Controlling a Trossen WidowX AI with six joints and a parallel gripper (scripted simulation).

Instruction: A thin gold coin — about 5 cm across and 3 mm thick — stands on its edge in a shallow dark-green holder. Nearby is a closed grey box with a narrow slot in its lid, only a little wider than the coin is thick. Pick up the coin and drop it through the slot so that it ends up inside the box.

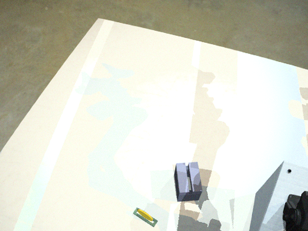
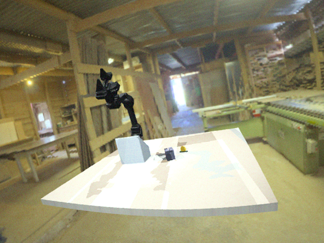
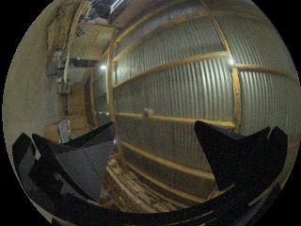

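The gold coin is 62 cm below my gripper tip, 55 cm to the left of it and 26 cm ahead of it.
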